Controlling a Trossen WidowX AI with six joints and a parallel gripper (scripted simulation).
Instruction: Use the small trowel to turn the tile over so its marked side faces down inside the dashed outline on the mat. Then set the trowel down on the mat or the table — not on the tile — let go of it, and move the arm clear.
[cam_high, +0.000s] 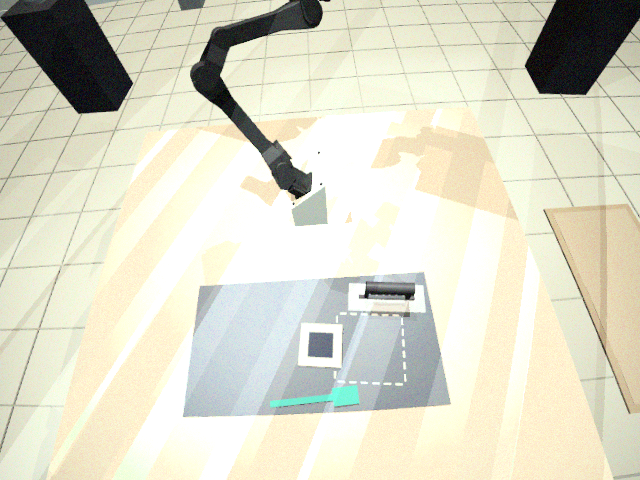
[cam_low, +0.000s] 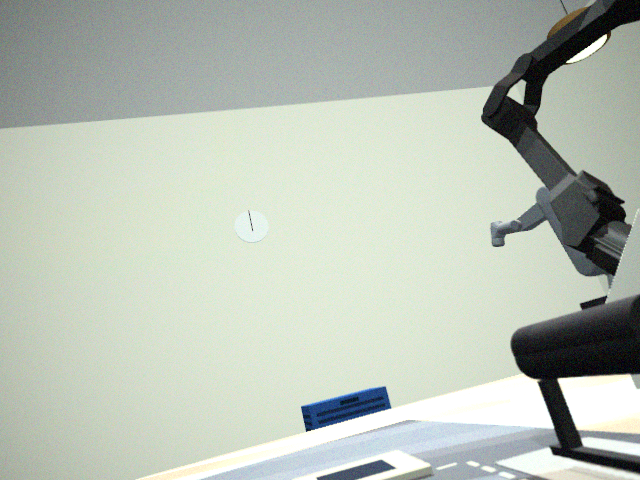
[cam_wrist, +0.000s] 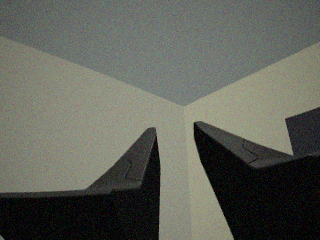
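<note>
The trowel is 660 mm below my gripper tip, 410 mm ahead of it and 40 mm to the left of it. The rest, counted from my gripper tip: grey mat 720 mm below, 530 mm ahead, 130 mm to the right; arrow 690 mm below, 670 mm ahead, 100 mm to the right; tile 690 mm below, 540 mm ahead, 110 mm to the right.
</note>
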